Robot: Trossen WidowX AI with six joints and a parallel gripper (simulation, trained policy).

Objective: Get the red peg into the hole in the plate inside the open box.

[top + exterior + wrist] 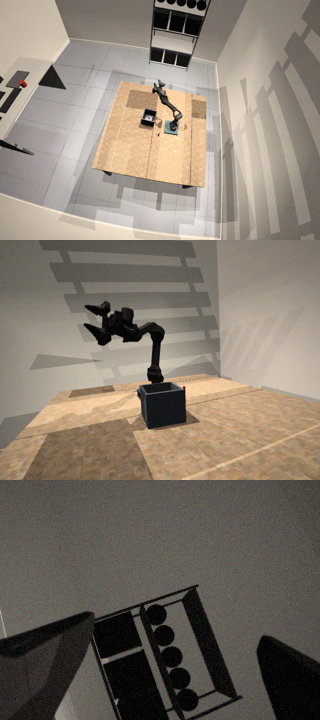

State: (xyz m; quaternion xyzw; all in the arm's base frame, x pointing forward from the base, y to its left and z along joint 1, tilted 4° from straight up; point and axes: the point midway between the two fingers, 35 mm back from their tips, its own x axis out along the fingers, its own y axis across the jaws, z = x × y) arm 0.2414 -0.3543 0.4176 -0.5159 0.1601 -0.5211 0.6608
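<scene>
The red peg is 480 mm to the left of my gripper tip, 410 mm below it and 110 mm behind it. The rest, counted from my gripper tip: pale plate 400 mm below, 280 mm to the left, 30 mm ahead.
</scene>
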